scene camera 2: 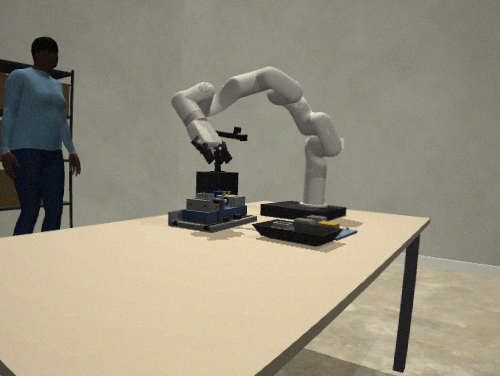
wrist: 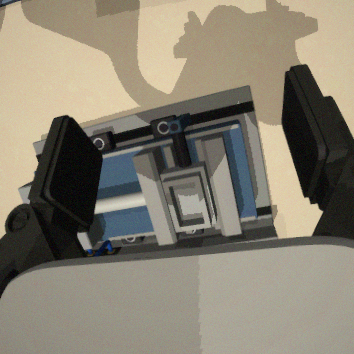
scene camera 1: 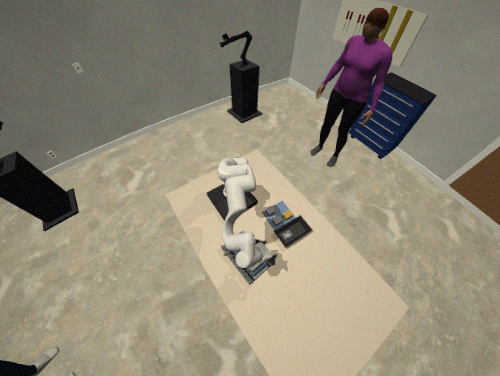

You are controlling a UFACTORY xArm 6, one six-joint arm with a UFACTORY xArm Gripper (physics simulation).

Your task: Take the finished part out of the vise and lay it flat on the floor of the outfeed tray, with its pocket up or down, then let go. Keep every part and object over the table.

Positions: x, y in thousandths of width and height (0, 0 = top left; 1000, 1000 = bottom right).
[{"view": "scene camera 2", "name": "my gripper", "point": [443, 430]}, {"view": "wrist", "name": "my gripper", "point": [504, 326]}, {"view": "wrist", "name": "vise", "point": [660, 391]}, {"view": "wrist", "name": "pale rod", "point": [377, 564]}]
